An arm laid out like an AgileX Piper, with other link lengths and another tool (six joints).
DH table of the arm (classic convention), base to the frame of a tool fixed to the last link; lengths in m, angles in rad. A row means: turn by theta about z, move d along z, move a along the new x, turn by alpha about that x. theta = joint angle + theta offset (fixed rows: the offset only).
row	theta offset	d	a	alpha
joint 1	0	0.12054	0	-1.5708
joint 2	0.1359	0	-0.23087	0
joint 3	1.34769	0	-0.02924	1.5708
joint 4	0	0.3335	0	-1.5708
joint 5	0	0	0	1.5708
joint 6	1.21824	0.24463	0.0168	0.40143
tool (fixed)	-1.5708	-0.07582	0	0
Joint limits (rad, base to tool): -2.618..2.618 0..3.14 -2.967..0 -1.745..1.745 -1.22..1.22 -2.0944..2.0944
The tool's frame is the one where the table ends.
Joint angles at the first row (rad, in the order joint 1, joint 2, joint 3, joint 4, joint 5, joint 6):
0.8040, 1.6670, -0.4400, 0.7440, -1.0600, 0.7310
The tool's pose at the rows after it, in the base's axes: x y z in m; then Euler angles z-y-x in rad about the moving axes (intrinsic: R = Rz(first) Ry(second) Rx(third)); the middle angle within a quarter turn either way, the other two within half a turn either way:
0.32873, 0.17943, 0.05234, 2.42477, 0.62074, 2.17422
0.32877, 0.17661, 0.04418, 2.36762, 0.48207, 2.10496
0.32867, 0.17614, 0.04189, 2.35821, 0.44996, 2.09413
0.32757, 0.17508, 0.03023, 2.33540, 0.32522, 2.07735
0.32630, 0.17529, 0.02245, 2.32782, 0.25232, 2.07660
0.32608, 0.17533, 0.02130, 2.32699, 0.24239, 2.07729
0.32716, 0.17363, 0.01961, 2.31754, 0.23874, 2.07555
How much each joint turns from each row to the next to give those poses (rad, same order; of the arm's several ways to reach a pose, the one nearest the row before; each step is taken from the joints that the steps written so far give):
0.0000, 0.0000, 0.0000, 0.0000, 0.0230, 0.0810
0.0000, 0.0000, 0.0000, 0.0000, 0.0390, 0.1470
0.0000, 0.0000, 0.0000, 0.0000, 0.0110, 0.0320
0.0000, 0.0000, 0.0000, 0.0030, 0.0580, 0.1110
0.0000, 0.0000, 0.0000, -0.0010, 0.0400, 0.0620
0.0000, 0.0000, 0.0000, 0.0000, 0.0060, 0.0080
-0.0040, 0.0100, -0.0040, 0.0010, -0.0050, 0.0080

